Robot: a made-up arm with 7 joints. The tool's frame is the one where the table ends. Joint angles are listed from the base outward.
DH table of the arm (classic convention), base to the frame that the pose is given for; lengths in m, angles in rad. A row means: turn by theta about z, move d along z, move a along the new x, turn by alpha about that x. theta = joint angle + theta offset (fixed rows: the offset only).
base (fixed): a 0  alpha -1.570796  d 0.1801  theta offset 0
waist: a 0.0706  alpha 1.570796  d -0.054  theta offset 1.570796
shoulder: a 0.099  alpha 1.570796  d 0.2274  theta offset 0
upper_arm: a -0.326  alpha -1.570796  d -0.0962  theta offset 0
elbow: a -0.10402  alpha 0  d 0  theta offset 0.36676
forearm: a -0.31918  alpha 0  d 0  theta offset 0.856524
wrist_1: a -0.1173  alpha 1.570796  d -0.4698  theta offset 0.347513
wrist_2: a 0.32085  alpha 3.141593  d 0  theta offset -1.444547
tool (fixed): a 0  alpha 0  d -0.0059  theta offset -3.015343
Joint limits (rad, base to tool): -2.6..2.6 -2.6..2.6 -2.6..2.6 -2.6..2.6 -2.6..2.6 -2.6..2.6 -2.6..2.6
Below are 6 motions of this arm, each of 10 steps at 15 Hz.
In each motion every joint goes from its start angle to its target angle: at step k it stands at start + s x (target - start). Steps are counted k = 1, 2, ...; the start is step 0. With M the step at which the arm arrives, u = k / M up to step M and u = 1 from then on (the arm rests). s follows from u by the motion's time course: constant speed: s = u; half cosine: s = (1 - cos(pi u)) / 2; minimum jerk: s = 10 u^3 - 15 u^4 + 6 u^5.
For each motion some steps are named. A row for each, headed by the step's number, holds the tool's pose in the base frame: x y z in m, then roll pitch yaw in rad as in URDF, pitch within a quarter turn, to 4 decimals.
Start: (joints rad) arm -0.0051 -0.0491 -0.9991 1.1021 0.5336 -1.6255 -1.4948
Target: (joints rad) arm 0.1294 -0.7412 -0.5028 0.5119 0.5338 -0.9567 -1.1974
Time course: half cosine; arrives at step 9
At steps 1, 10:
1: -0.0517 -0.5599 0.5064 0.9777 0.1336 1.5127
10: -0.1699 -0.2929 0.8016 0.3175 0.8373 1.1624

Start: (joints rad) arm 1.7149 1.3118 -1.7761 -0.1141 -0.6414 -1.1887 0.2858
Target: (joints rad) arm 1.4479 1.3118 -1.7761 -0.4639 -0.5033 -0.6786 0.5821
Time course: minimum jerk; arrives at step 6
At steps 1, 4, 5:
1: -0.1631 -0.5623 -0.8774 1.3482 0.0510 1.7339
4: 0.1081 -0.5182 -0.8370 1.3601 0.3215 1.7367
5: 0.1715 -0.5054 -0.8163 1.3614 0.3854 1.7364

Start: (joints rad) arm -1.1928 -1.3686 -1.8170 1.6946 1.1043 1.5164 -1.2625
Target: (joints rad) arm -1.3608 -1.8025 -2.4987 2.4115 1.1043 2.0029 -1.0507
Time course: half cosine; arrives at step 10
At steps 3, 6, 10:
3: 0.6645 0.2675 0.9210 2.9456 1.0847 3.1096
6: 0.5368 -0.0096 1.1148 1.3496 1.3701 1.0302
10: 0.3668 -0.1704 1.1783 0.8684 1.0696 0.0710

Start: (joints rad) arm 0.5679 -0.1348 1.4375 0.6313 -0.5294 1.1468 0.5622
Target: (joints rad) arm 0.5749 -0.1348 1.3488 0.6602 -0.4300 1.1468 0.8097
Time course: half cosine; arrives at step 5
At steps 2, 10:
2: -0.7514 -0.4151 -0.2025 1.2669 -0.2184 -0.0727
10: -0.7377 -0.4118 -0.1148 1.3201 0.0143 -0.0688

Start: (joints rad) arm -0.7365 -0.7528 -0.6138 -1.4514 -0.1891 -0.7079 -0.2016
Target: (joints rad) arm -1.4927 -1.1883 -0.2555 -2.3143 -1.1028 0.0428 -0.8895
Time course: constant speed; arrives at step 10
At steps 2, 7, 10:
2: -0.1367 0.9957 0.1812 -2.9449 -0.4238 -0.8173
7: 0.4141 0.7380 -0.3229 -2.5189 -0.9159 -1.8379
10: 0.7208 0.3371 -0.3218 -1.9414 -0.7863 -2.7510

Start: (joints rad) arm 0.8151 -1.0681 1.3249 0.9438 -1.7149 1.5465 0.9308
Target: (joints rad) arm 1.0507 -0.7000 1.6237 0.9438 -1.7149 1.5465 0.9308
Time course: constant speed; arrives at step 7
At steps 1, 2, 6, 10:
1: -0.6786 -0.5445 0.4259 0.2521 0.0171 0.0989
2: -0.6925 -0.5591 0.4034 0.3140 0.0217 0.0832
6: -0.7729 -0.5732 0.3080 0.5419 0.0350 -0.0060
10: -0.7981 -0.5652 0.2848 0.5931 0.0378 -0.0348

